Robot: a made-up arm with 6 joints. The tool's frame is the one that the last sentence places.
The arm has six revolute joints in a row. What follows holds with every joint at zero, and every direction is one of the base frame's. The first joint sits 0.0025 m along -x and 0.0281 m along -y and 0.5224 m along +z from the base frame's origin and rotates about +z. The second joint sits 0.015 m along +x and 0.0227 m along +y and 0.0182 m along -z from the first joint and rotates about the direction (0.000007, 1, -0.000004). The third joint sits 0.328 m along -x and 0.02 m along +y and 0.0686 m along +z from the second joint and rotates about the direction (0.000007, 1, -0.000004). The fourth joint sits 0.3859 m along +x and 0.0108 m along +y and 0.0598 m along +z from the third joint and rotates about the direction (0.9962, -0.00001, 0.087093). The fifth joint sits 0.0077 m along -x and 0.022 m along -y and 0.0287 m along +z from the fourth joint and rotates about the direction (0.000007, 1, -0.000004). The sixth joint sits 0.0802 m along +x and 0.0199 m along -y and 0.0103 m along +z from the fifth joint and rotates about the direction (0.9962, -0.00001, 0.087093). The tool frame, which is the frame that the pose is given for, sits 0.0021 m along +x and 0.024 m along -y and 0.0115 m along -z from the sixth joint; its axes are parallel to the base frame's.
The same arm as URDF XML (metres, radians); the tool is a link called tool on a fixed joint. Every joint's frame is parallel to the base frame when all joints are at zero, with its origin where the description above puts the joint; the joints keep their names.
<robot name="arm">
<joint name="tool_joint" type="fixed"><parent link="link6"/><child link="tool"/><origin xyz="0.0021 -0.024 -0.0115" rpy="0 0 0"/></joint>
<joint name="joint 6" type="continuous"><parent link="link5"/><child link="link6"/><origin xyz="0.0802 -0.0199 0.0103" rpy="0 0 0"/><axis xyz="0.9962 0 0.0871"/></joint>
<joint name="joint 5" type="continuous"><parent link="link4"/><child link="link5"/><origin xyz="-0.0077 -0.022 0.0287" rpy="0 0 0"/><axis xyz="0 1 0"/></joint>
<joint name="joint 4" type="continuous"><parent link="link3"/><child link="link4"/><origin xyz="0.3859 0.0108 0.0598" rpy="0 0 0"/><axis xyz="0.9962 0 0.0871"/></joint>
<joint name="joint 3" type="continuous"><parent link="link2"/><child link="link3"/><origin xyz="-0.328 0.02 0.0686" rpy="0 0 0"/><axis xyz="0 1 0"/></joint>
<joint name="joint 2" type="continuous"><parent link="link1"/><child link="link2"/><origin xyz="0.015 0.0227 -0.0182" rpy="0 0 0"/><axis xyz="0 1 0"/></joint>
<joint name="joint 1" type="continuous"><parent link="base"/><child link="link1"/><origin xyz="-0.0025 -0.0281 0.5224" rpy="0 0 0"/><axis xyz="0 0 1"/></joint>
<link name="base"/>
<link name="link1"/>
<link name="link2"/>
<link name="link3"/>
<link name="link4"/>
<link name="link5"/>
<link name="link6"/>
<link name="tool"/>
</robot>

